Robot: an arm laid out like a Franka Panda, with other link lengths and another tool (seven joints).
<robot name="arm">
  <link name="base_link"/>
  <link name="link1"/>
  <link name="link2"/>
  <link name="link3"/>
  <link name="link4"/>
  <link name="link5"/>
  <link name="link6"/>
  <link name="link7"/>
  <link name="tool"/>
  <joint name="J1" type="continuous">
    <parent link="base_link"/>
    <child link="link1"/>
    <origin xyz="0 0 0.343"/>
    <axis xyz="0 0 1"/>
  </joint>
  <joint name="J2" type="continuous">
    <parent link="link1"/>
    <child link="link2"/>
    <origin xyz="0 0 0"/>
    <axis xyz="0 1 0"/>
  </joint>
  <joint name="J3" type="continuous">
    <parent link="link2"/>
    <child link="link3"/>
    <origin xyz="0 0 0.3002"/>
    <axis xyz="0 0 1"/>
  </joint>
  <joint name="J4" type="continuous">
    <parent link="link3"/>
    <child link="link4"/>
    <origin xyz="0.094 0 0"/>
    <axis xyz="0 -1 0"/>
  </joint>
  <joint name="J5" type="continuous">
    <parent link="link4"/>
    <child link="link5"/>
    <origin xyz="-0.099 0 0.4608"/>
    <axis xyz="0 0 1"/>
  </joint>
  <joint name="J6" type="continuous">
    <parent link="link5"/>
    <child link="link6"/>
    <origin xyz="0 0 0"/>
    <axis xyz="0 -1 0"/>
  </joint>
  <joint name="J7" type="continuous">
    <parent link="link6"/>
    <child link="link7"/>
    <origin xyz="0.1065 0 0"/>
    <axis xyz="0 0 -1"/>
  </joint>
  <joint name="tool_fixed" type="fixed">
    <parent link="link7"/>
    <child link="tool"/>
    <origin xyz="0.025 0.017 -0.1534" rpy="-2.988 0 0.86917"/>
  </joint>
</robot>
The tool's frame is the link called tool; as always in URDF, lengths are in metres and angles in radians. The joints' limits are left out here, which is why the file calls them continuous.
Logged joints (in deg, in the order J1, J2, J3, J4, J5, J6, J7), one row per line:
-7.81 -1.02 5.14 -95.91 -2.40 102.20 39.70
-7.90 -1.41 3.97 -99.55 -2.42 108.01 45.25
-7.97 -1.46 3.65 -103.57 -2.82 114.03 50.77
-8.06 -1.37 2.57 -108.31 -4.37 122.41 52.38
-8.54 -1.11 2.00 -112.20 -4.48 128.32 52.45
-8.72 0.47 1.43 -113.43 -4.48 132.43 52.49
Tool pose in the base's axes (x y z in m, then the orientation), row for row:
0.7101 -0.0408 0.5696 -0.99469 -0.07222 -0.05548 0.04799
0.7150 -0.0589 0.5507 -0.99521 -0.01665 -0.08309 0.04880
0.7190 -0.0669 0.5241 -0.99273 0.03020 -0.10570 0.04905
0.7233 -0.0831 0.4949 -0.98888 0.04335 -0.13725 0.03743
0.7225 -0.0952 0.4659 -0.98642 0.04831 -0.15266 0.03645
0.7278 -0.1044 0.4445 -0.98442 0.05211 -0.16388 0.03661
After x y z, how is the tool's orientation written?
As a quaternion, x y z w.
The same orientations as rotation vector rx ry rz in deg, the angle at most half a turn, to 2 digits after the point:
-173.77 -12.62 -9.69
-173.78 -2.91 -14.51
-173.32 5.27 -18.45
-173.88 7.62 -24.13
-173.55 8.50 -26.86
-173.18 9.17 -28.83

